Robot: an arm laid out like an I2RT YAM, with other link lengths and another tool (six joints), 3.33 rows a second.
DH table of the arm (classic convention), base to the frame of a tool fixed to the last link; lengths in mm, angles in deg. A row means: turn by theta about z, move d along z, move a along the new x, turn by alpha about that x. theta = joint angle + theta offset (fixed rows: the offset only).
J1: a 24  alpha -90  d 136.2  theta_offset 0
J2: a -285.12  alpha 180  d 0  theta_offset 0
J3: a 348.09  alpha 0  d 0  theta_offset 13.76
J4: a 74  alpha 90  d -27.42  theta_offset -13.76
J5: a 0  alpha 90  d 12.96  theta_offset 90
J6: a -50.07  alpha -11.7  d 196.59  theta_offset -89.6
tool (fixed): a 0  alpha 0  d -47.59  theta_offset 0
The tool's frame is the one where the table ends.
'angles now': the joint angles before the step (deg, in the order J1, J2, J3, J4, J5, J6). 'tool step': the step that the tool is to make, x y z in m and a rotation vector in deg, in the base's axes. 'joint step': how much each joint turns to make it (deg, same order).
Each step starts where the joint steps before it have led.
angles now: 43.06 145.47 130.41 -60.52 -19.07 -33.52
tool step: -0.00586 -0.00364 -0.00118 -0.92 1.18 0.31
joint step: 0.10 -0.16 -0.49 -1.21 -0.18 -0.18
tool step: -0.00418 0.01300 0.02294 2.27 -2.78 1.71
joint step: 1.25 -2.32 -0.03 1.11 0.16 -0.55
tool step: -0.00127 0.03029 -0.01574 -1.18 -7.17 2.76
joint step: 3.56 2.60 1.98 4.42 5.94 -1.16
